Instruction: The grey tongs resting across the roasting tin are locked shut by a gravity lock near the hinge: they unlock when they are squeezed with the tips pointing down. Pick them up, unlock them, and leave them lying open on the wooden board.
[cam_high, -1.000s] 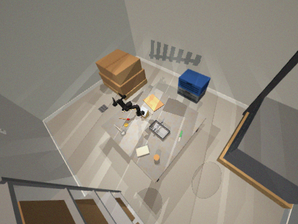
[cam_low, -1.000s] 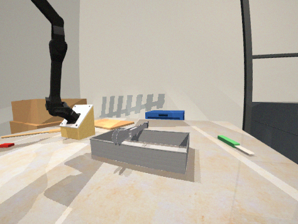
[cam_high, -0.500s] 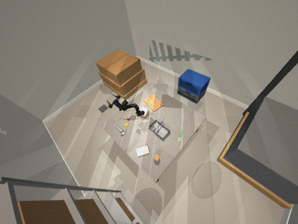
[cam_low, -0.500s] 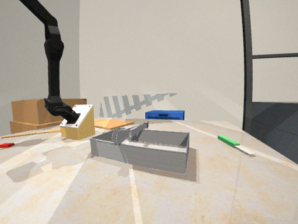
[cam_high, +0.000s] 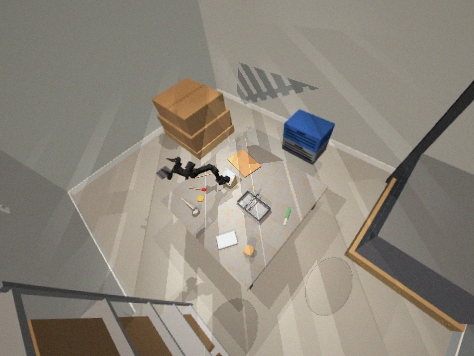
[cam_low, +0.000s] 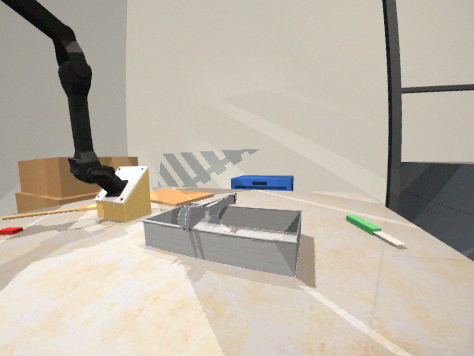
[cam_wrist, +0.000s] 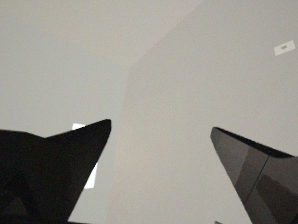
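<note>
Now: gripper tip 71 cm above the grey roasting tin, 52 cm short of it and 38 cm to the right of it. The rest, counted from my gripper tip: red brush 74 cm below, 20 cm to the left, 10 cm behind; then pale board 73 cm below, 53 cm ahead, 5 cm to the right; then wooden board 78 cm to the left, 73 cm below, 8 cm ahead.
</note>
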